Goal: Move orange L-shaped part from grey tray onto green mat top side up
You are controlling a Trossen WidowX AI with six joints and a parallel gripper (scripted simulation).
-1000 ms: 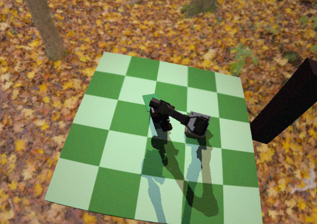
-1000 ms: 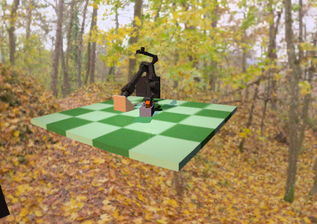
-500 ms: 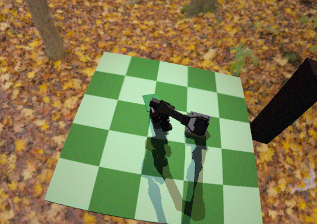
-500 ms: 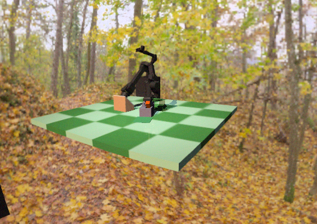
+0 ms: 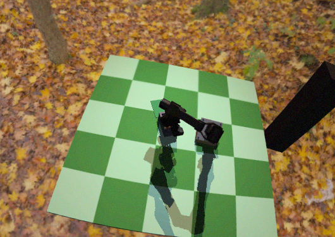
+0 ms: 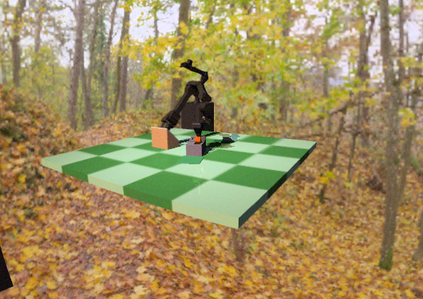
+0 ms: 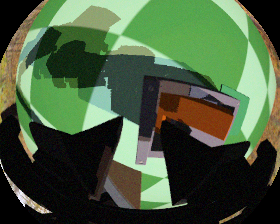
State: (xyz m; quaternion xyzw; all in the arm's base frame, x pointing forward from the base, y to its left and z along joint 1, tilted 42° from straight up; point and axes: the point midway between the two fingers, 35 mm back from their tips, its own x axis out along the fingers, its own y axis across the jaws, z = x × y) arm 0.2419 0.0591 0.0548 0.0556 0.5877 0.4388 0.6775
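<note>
The orange L-shaped part lies 20 mm ahead of my gripper tip, 40 mm to the right of it and 40 mm below it. Round my gripper tip: green mat (120 mm ahead, 190 mm to the right, 90 mm below).
</note>
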